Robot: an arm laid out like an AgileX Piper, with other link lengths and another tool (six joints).
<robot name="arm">
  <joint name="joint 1" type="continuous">
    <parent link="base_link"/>
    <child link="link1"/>
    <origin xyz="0 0 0.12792" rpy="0 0 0"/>
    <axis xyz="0 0 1"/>
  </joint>
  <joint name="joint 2" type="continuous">
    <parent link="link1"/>
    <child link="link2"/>
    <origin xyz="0 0 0" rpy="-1.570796 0 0"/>
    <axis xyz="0 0 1"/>
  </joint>
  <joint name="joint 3" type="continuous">
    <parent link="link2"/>
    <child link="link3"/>
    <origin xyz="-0.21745 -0.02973 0" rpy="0 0 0"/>
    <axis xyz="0 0 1"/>
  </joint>
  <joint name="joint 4" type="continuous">
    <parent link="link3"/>
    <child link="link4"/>
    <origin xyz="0.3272 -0.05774 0" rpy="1.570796 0 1.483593"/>
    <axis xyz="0 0 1"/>
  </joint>
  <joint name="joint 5" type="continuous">
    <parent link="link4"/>
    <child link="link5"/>
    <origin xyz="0 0 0" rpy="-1.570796 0 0"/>
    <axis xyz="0 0 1"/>
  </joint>
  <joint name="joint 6" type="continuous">
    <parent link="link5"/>
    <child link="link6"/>
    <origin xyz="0 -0.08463 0" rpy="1.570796 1.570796 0"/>
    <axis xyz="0 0 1"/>
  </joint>
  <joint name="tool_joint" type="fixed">
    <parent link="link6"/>
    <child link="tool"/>
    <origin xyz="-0.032 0.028 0.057" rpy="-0.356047 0 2.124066"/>
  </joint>
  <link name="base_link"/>
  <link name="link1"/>
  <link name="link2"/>
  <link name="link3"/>
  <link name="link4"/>
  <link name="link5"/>
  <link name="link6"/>
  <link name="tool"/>
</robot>
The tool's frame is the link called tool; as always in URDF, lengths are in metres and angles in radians. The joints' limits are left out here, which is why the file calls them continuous.
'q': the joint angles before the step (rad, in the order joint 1, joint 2, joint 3, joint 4, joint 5, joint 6). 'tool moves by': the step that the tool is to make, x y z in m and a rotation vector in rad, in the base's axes. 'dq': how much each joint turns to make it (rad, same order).
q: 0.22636 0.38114 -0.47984 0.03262 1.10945 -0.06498
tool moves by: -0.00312 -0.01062 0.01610 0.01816 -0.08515 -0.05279
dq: -0.05310 -0.08970 0.00167 0.00095 0.00098 -0.00003
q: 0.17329 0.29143 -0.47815 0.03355 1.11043 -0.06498
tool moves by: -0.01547 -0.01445 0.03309 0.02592 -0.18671 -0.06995
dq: -0.07024 -0.19174 0.00000 -0.00002 0.00327 0.00002
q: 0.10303 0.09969 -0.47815 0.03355 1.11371 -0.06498
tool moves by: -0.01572 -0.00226 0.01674 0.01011 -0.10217 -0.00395
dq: -0.00446 -0.11610 -0.00002 0.00011 0.01346 -0.00011
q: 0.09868 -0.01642 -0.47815 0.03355 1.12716 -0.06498
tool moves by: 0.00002 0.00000 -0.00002 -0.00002 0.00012 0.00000
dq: -0.00003 0.00013 0.00001 0.00002 -0.00002 -0.00003
